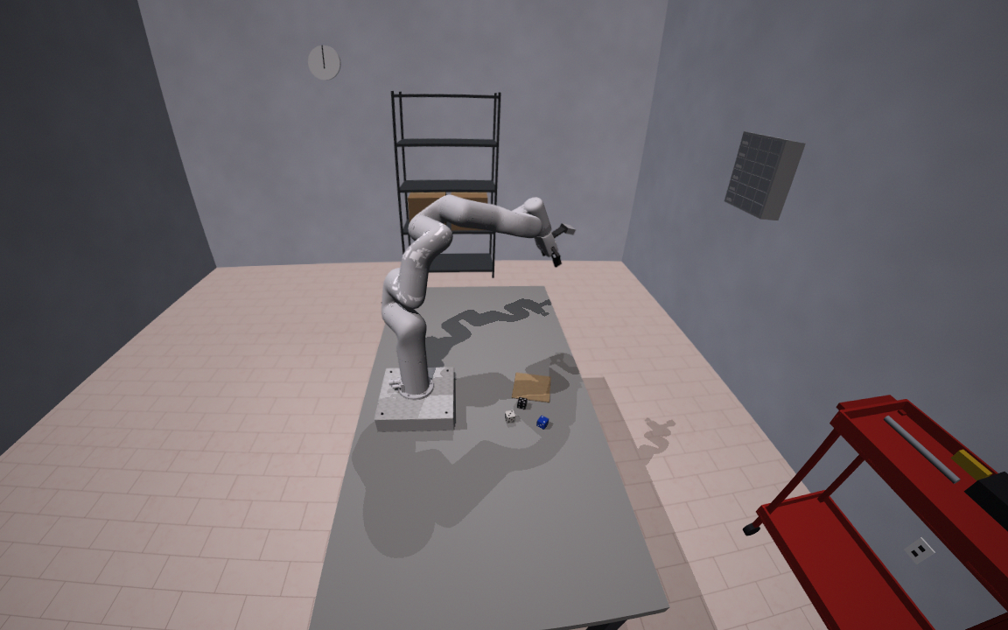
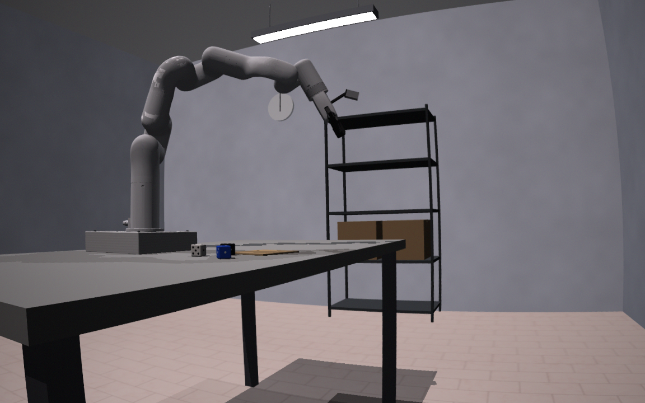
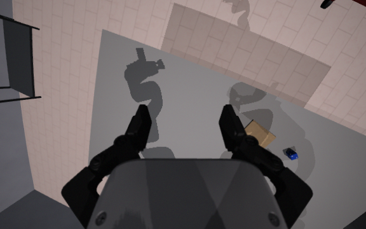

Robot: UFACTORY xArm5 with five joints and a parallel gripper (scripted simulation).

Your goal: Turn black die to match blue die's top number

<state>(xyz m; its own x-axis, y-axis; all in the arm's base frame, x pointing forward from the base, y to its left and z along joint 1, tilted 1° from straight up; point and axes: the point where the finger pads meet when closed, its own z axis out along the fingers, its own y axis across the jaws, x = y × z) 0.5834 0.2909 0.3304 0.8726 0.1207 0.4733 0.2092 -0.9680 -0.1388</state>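
The blue die is 50 cm to the right of my hand, 37 cm below it and 18 cm behind it. From my hand the other things lie so: white die: 45 cm to the right, 37 cm below, 28 cm behind; then black die: 40 cm to the right, 37 cm below, 22 cm behind; then tan mat: 38 cm below, 32 cm to the right, 15 cm behind.
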